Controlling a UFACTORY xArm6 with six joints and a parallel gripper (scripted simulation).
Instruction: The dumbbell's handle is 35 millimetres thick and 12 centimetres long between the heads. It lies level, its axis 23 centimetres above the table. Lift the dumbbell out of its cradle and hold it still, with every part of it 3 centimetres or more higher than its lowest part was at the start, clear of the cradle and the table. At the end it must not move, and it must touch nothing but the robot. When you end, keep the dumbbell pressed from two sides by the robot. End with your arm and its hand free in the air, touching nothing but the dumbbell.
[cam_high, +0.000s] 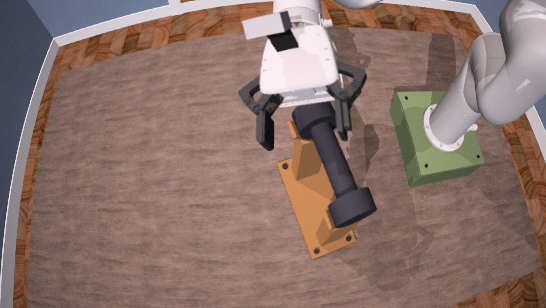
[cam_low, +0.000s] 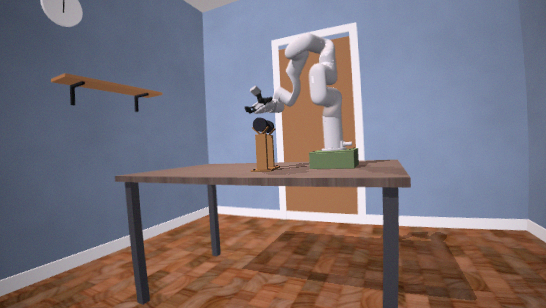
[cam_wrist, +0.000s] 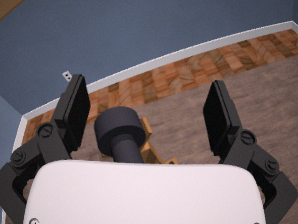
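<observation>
Right now my hand is 11 cm above the dark dumbbell, 6 cm past it and 1 cm to the left of it. Round my hand: orange cradle 24 cm below, 6 cm behind, 1 cm to the right.
</observation>
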